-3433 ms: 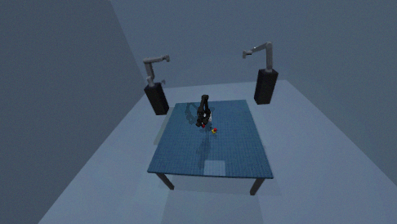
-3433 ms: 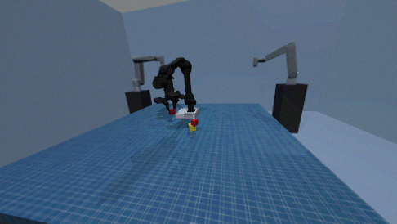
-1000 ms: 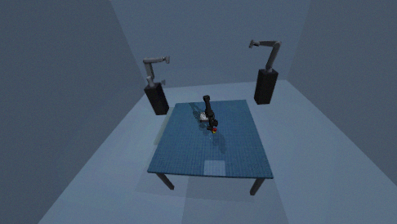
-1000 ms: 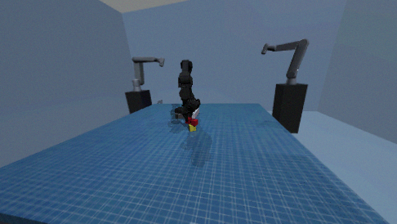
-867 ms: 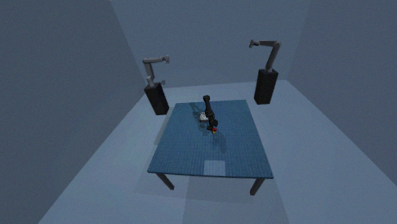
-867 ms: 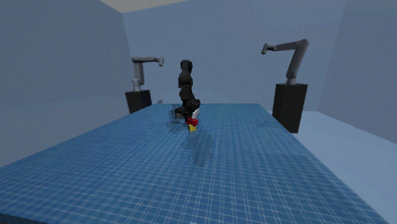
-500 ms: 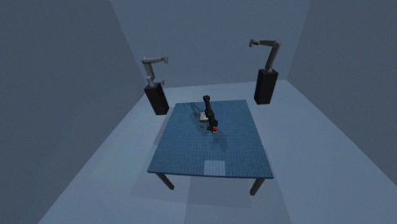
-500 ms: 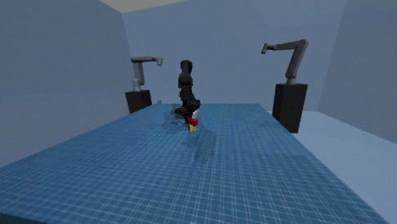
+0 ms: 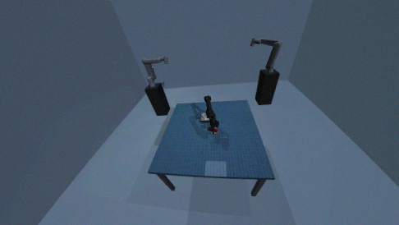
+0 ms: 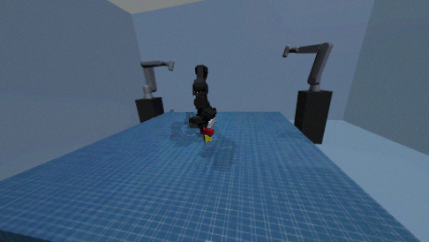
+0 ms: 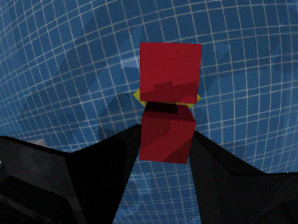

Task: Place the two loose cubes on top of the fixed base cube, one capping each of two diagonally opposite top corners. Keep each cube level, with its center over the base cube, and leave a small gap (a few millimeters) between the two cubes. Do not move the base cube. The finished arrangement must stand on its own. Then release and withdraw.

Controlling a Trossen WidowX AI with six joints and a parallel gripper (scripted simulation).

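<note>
Now: the red cube 1 cm ahead of my gripper tip, 4 cm to the left of it and 1 cm below it. Also, from my gripper tip: yellow base cube: 1 cm ahead, 2 cm to the left, 4 cm below.
</note>
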